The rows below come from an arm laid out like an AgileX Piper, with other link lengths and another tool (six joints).
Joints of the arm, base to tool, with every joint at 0 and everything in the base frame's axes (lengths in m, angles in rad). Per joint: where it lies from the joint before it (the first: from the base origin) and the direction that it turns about. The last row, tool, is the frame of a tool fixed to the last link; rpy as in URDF.
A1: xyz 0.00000 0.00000 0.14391 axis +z
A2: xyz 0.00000 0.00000 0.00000 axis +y
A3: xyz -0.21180 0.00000 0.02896 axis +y
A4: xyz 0.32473 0.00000 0.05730 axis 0.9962 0 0.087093
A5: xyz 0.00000 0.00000 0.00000 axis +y
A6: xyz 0.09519 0.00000 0.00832 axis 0.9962 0 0.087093
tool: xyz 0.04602 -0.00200 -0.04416 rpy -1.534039 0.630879 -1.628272
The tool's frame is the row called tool.
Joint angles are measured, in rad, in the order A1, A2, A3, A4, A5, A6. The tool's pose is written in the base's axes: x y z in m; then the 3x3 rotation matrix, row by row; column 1 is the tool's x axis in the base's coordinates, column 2 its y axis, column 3 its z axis. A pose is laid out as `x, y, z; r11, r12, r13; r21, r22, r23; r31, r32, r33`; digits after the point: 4 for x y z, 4 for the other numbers.
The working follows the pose.
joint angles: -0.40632, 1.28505, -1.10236, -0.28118, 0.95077, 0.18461
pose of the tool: 0.2866, -0.1583, 0.2133; -0.8983, -0.3323, 0.2873; -0.4330, 0.7805, -0.4510; -0.0743, -0.5295, -0.8450
Where each joint sits with the arm in this pose, in the base's axes (m; each line is computed from the numbers above, not from the rounded line before):
A1: 0.0000 0.0000 0.1439
A2: 0.0000 0.0000 0.1439
A3: -0.0293 0.0126 0.3553
A4: 0.2736 -0.1177 0.3526
A5: 0.2736 -0.1177 0.3526
A6: 0.3093 -0.1566 0.2730
the tool: 0.2866 -0.1583 0.2133

